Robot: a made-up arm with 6 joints. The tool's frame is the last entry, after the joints. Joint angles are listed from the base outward.
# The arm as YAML. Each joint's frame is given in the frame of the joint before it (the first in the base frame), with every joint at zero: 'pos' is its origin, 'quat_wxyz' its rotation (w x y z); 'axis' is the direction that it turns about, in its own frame. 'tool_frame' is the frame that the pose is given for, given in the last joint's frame.
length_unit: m
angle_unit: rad
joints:
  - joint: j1
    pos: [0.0, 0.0, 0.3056]
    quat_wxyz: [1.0, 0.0, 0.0, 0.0]
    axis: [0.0, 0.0, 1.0]
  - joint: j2
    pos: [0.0, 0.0, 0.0]
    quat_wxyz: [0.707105, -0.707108, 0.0, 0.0]
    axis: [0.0, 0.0, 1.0]
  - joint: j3
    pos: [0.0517, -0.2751, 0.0]
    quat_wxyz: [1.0, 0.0, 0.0, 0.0]
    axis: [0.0, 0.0, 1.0]
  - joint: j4
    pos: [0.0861, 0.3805, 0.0]
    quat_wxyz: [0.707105, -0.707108, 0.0, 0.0]
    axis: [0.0, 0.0, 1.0]
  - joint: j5
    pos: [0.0, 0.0, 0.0]
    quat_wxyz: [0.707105, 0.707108, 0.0, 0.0]
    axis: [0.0, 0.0, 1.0]
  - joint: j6
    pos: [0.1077, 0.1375, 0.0]
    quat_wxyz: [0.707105, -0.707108, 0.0, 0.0]
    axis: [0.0, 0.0, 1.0]
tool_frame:
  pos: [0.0, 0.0, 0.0]
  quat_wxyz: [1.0, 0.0, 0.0, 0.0]
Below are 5 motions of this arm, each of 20 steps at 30 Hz.
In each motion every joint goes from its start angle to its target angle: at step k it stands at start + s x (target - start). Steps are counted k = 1, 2, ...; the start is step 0. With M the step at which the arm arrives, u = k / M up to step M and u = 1 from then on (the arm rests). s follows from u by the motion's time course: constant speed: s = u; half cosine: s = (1 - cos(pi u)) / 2; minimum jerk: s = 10 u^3 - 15 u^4 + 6 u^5.
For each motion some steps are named. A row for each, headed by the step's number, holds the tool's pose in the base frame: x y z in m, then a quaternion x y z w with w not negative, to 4 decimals.
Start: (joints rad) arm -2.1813 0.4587 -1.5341 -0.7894 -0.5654 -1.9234
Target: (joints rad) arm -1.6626 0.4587 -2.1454 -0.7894 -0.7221 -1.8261
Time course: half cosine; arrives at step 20
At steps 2, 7, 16, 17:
2: -0.2693 -0.6033 0.5061 0.6642 0.2918 -0.3990 0.5608
7: -0.1847 -0.6268 0.5828 0.5800 0.3248 -0.3960 0.6335
16: 0.0399 -0.5821 0.7596 0.3402 0.3661 -0.3386 0.7973
17: 0.0533 -0.5742 0.7696 0.3237 0.3665 -0.3327 0.8064

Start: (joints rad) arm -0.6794 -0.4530 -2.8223 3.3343 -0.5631 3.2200
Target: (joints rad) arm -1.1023 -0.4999 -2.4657 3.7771 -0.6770 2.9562
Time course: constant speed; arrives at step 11
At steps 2, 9, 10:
2: 0.0040 0.0577 1.0152 0.2462 -0.0543 0.9424 0.2201
9: 0.0885 0.0260 0.9863 0.3598 -0.0907 0.8890 0.2682
10: 0.0980 0.0194 0.9815 0.3736 -0.0974 0.8812 0.2729

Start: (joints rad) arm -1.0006 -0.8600 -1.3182 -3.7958 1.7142 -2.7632
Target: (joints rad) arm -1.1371 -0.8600 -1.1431 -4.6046 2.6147 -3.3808
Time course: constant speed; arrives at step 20
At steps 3, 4, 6, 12, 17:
3: 0.1423 -0.0155 0.9378 -0.0791 0.5313 0.7648 0.3557
4: 0.1473 -0.0121 0.9292 -0.0830 0.5533 0.7478 0.3575
6: 0.1568 -0.0062 0.9105 -0.0917 0.5955 0.7142 0.3562
12: 0.1772 0.0045 0.8453 -0.1238 0.7034 0.6249 0.3154
17: 0.1805 0.0065 0.7857 -0.1552 0.7668 0.5720 0.2465

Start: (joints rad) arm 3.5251 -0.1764 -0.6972 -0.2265 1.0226 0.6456
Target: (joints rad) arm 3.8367 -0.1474 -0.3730 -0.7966 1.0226 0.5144
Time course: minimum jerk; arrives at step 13
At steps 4, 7, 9, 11, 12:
4: -0.3872 -0.1595 0.2317 -0.0072 0.9862 0.1633 0.0243
7: -0.3323 -0.1712 0.1807 -0.1764 0.9481 0.2626 0.0321
9: -0.2968 -0.1724 0.1523 -0.2849 0.9034 0.3185 0.0343
11: -0.2768 -0.1710 0.1376 -0.3457 0.8710 0.3473 0.0347
12: -0.2734 -0.1706 0.1352 -0.3558 0.8651 0.3519 0.0347

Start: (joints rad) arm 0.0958 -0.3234 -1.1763 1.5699 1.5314 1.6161
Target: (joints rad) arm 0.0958 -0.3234 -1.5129 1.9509 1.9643 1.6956
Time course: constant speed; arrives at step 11
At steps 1, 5, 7, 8, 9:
1: 0.4379 0.1801 0.6538 -0.4918 0.4912 0.5537 0.4586
5: 0.3999 0.1895 0.7328 -0.5222 0.3865 0.5983 0.4690
7: 0.3758 0.1911 0.7703 -0.5405 0.3308 0.6147 0.4697
8: 0.3625 0.1910 0.7883 -0.5504 0.3023 0.6212 0.4689
9: 0.3485 0.1904 0.8057 -0.5606 0.2734 0.6266 0.4672

